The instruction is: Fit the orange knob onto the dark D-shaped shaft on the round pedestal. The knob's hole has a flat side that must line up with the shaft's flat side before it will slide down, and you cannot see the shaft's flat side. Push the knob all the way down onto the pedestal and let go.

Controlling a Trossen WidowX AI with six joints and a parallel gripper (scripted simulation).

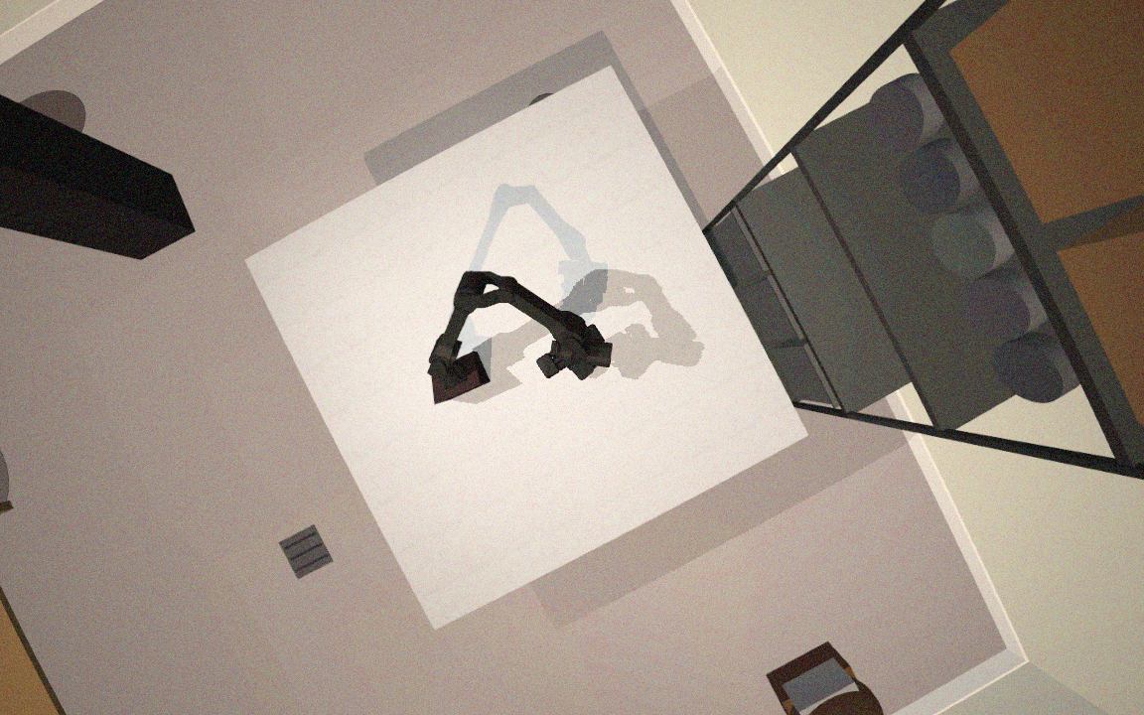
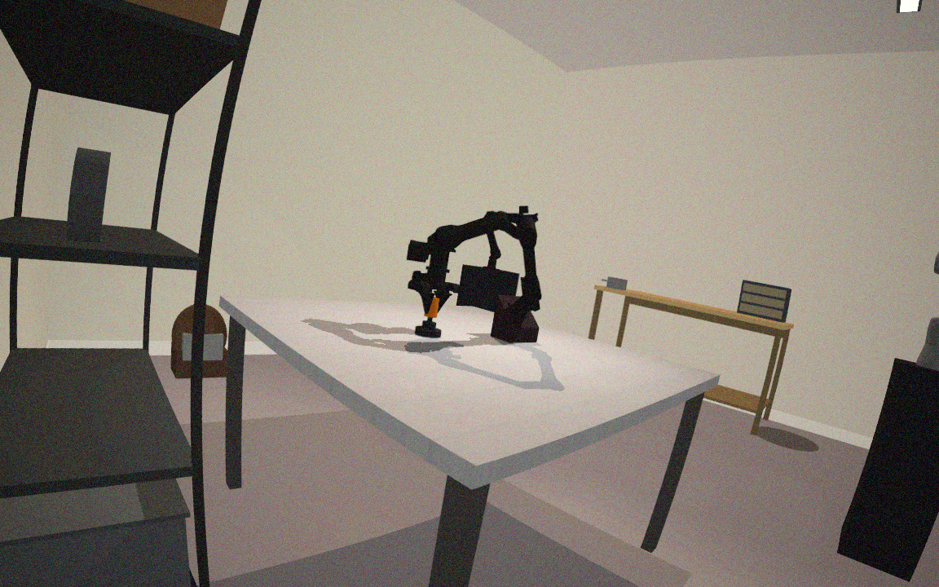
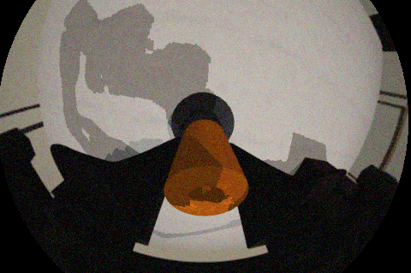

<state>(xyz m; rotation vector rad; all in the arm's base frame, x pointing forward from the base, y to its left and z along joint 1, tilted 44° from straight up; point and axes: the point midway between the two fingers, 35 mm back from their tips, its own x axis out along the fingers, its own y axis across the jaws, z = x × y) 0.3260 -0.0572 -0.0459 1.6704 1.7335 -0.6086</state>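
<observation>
My gripper tip is 2 cm below the orange knob. Round my gripper tip: dark round pedestal 4 cm below.
</observation>
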